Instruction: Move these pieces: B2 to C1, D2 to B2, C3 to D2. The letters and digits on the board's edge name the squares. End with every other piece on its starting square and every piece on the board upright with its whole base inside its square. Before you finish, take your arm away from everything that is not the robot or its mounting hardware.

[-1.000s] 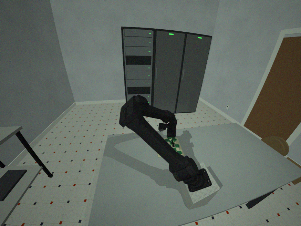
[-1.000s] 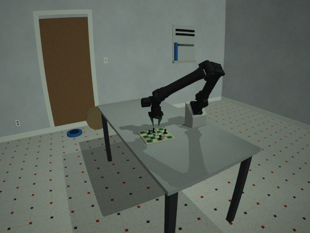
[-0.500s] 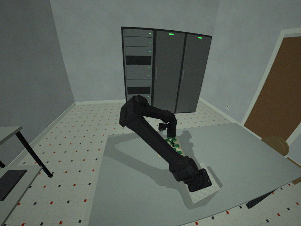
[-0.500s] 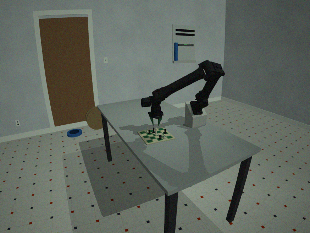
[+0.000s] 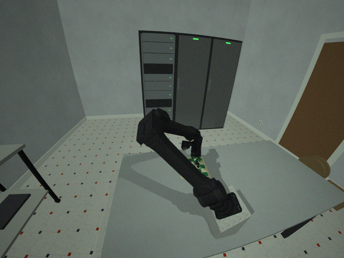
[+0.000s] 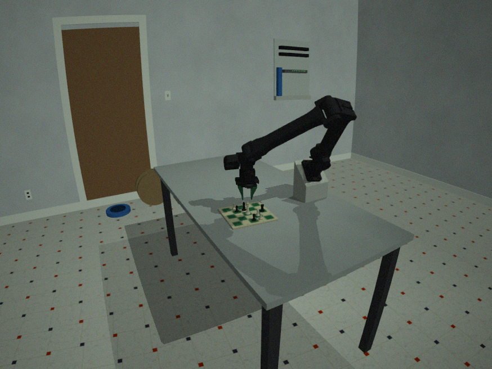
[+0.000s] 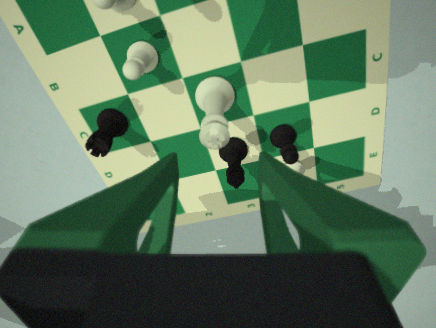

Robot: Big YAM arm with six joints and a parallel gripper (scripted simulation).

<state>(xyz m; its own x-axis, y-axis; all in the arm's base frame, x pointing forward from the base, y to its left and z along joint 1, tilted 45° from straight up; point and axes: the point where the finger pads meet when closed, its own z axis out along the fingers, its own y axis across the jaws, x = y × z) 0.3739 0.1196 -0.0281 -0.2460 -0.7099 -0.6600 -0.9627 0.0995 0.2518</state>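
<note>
My hand is 10 mm to the right of the tall white piece and 50 mm above it. From my hand the other things lie so: chessboard 80 mm below.
</note>
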